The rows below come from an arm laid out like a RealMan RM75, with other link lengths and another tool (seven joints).
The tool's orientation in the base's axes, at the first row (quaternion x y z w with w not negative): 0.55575, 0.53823, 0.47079, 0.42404
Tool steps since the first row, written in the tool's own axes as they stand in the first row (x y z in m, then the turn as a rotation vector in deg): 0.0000, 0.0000, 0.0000, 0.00, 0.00, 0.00; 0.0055, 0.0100, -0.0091, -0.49, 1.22, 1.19; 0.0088, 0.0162, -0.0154, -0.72, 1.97, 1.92; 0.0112, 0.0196, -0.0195, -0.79, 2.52, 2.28
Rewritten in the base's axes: 0.0000, 0.0000, 0.0000, 0.00, 0.00, 0.00; -0.0071, 0.0046, 0.0119, 1.42, -0.52, 0.93; -0.0121, 0.0072, 0.0195, 2.29, -0.77, 1.50; -0.0155, 0.0093, 0.0238, 2.75, -0.86, 1.96
